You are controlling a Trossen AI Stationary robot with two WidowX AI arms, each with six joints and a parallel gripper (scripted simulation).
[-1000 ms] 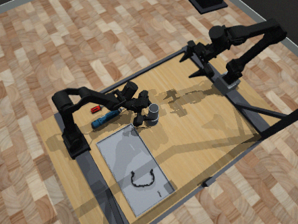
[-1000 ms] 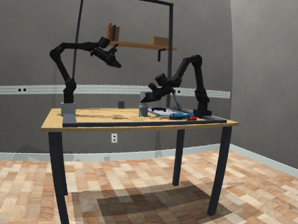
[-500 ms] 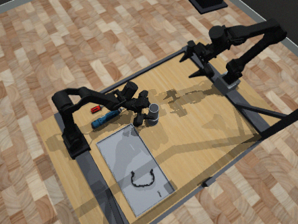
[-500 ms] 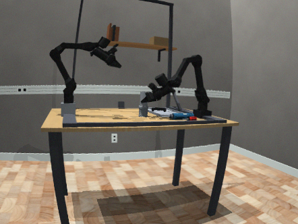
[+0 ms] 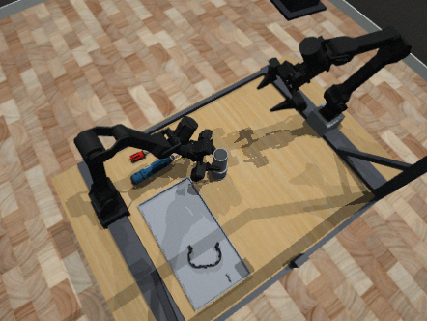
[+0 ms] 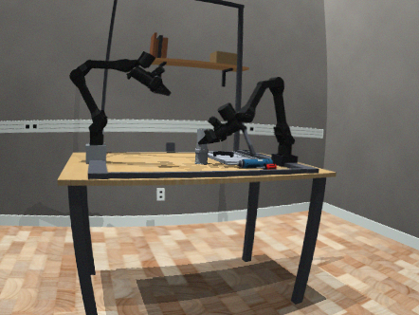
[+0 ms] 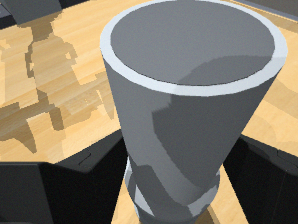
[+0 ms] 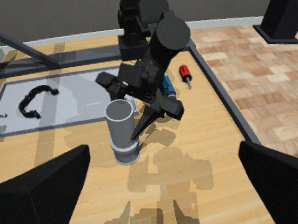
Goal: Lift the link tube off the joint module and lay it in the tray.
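Right now my left hand is 80 mm above the joint module, 20 mm to the left of it and 10 mm past it. Also, from my left hand: small red tool (230 mm to the left, 180 mm ahead, 100 mm below); then grey tray (200 mm behind, 180 mm to the left, 110 mm below); then grey link tube (20 mm to the right, 10 mm behind).
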